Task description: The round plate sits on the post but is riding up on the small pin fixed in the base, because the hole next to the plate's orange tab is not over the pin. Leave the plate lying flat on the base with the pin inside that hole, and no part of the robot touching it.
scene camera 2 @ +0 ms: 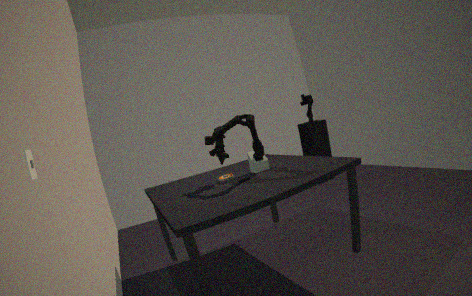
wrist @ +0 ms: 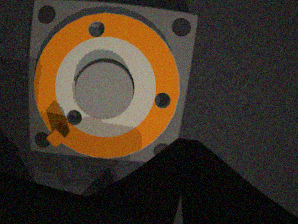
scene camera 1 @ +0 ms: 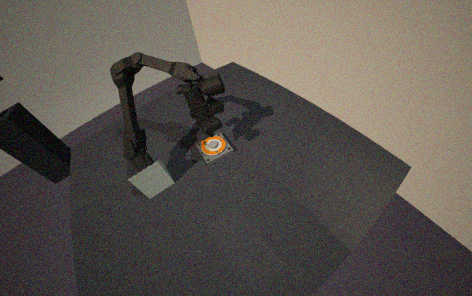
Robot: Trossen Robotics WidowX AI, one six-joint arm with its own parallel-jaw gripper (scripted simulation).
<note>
My gripper [scene camera 1: 212,136] is shut, with nothing in its grasp.
My gripper shows as well in the wrist view [wrist: 186,150].
</note>
